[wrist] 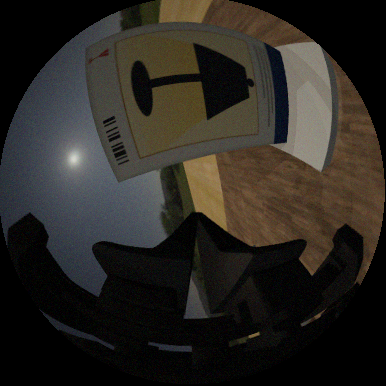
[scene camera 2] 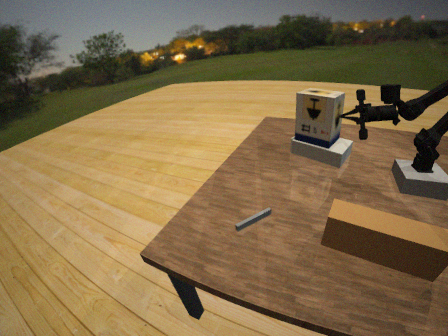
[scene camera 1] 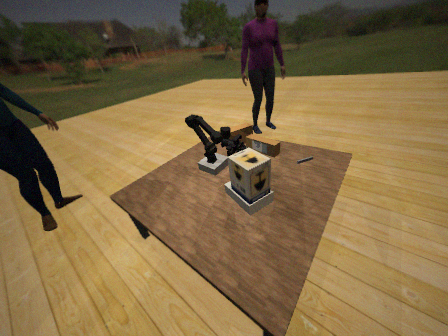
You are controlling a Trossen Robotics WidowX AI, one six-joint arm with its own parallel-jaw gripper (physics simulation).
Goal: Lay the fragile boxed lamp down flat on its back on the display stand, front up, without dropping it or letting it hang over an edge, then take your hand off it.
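Frame: origin at the arm's base, x down, y left, z ahead, level; millimetres.
Where they show: gripper, between the fingertips: (wrist: 195,216) (scene camera 2: 339,116); arm's base, origin of its link: (scene camera 2: 421,168) (scene camera 1: 212,160).
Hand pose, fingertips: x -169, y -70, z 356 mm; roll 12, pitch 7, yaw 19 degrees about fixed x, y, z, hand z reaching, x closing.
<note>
Things, the pixels of their top centre, and the offset from my fingertips. Level surfaces: height alone.
- brown table, height of its surface: dx +235 mm
- long brown carton, centre of its top: (scene camera 2: 389,223) (scene camera 1: 262,139) dx +125, dy +440, dz -73 mm
- small grey bar, centre of its top: (scene camera 2: 253,216) (scene camera 1: 305,158) dx +213, dy +369, dz +285 mm
The boxed lamp (scene camera 1: 251,175) (scene camera 2: 318,119) (wrist: 185,92) is a white and yellow carton with a blue band at its lower end. It stands upright on the display stand (scene camera 1: 250,207) (scene camera 2: 320,152) (wrist: 312,107), a low white-grey block. The lamp pictures on its sides are upside down, shade lowest. A bare strip of stand shows on the arm's side in scene camera 2. My gripper (scene camera 2: 342,116) (wrist: 195,216) is shut and empty, held level, its fingertips at the box side facing the arm; whether they touch is unclear. In scene camera 1 the fingertips are hidden behind the box.
The arm's pale base block (scene camera 1: 213,166) (scene camera 2: 420,182) stands on the brown table (scene camera 1: 200,220) (scene camera 2: 280,260). A long brown carton (scene camera 2: 382,237) (scene camera 1: 270,145) and a small grey bar (scene camera 1: 305,160) (scene camera 2: 253,219) lie to one side. Two people stand beyond the table.
</note>
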